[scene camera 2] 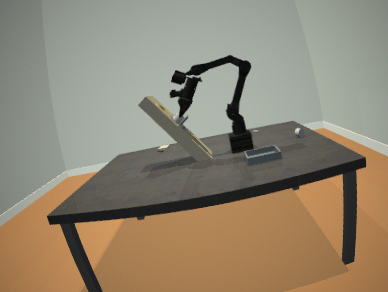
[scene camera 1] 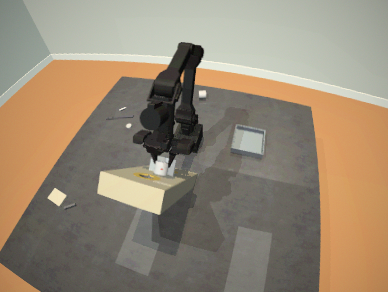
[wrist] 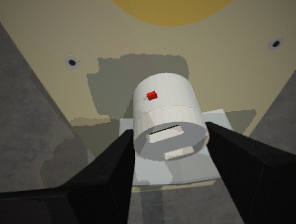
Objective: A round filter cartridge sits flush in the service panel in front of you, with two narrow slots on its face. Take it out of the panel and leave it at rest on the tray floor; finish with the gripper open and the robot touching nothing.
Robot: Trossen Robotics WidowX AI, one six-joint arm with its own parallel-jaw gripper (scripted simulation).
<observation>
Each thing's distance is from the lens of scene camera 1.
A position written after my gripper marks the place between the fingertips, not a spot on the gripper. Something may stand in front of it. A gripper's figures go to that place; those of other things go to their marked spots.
my gripper (scene camera 1: 162,165): 67 cm
beige service panel (scene camera 1: 138,186): 49 cm
grey tray (scene camera 1: 248,141): 101 cm
The marked spots on the beige service panel and the grey tray are 66 cm apart.
</observation>
